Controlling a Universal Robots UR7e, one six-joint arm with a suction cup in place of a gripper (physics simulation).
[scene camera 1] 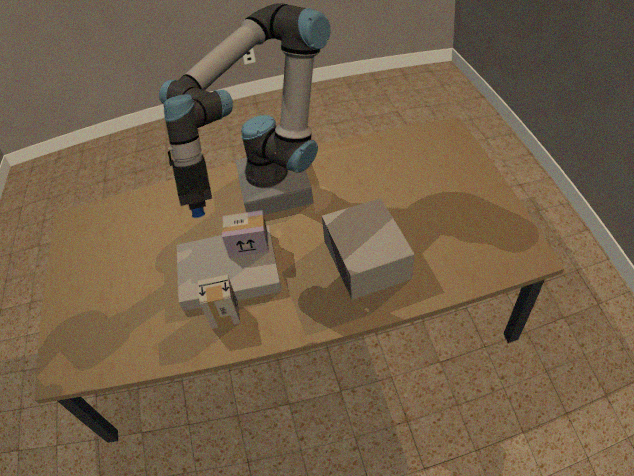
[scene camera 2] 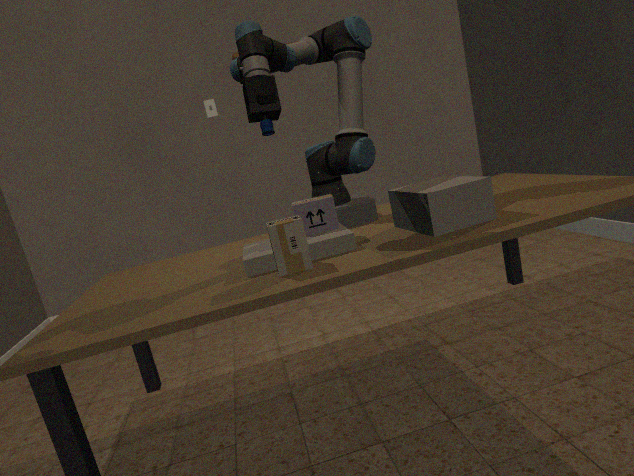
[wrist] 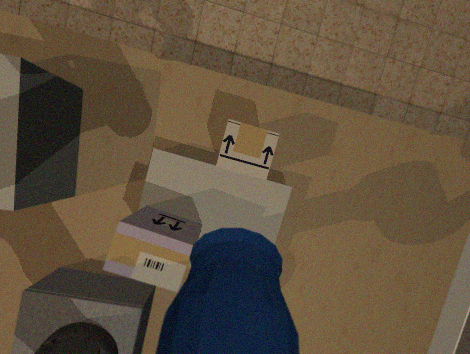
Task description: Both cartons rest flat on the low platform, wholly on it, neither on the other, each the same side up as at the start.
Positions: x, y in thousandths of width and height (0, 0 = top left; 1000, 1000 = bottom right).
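Observation:
I see a low grey platform (scene camera 1: 401, 579), (wrist: 424, 541). My suction cup (wrist: 497, 823) holds nothing.

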